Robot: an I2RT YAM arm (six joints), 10 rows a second.
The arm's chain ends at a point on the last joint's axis. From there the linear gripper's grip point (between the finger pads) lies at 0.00 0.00 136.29 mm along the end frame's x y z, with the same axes.
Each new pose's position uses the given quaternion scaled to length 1; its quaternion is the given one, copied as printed.
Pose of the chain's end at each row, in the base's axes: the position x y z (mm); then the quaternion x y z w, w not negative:
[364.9 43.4 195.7 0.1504 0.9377 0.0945 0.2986]
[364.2 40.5 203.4 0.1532 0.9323 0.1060 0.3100]
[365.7 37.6 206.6 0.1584 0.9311 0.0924 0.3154]
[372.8 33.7 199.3 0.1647 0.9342 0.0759 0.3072]
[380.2 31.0 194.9 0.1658 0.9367 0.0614 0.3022]
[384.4 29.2 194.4 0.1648 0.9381 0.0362 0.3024]
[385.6 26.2 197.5 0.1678 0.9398 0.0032 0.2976]
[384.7 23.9 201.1 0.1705 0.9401 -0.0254 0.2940]
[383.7 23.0 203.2 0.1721 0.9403 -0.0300 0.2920]
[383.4 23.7 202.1 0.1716 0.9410 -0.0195 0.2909]
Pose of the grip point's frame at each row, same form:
[445.1 55.3 86.1 0.1504 0.9377 0.0945 0.2986]
[447.4 54.5 96.4 0.1532 0.9323 0.1060 0.3100]
[449.7 47.4 99.8 0.1584 0.9311 0.0924 0.3154]
[454.4 39.2 90.3 0.1647 0.9342 0.0759 0.3072]
[460.1 33.0 84.5 0.1658 0.9367 0.0614 0.3022]
[463.4 24.9 83.4 0.1648 0.9381 0.0362 0.3024]
[462.0 13.4 85.4 0.1678 0.9398 0.0032 0.2976]
[458.9 3.7 88.5 0.1705 0.9401 -0.0254 0.2940]
[457.1 1.6 90.4 0.1721 0.9403 -0.0300 0.2920]
[457.1 5.1 89.0 0.1716 0.9410 -0.0195 0.2909]

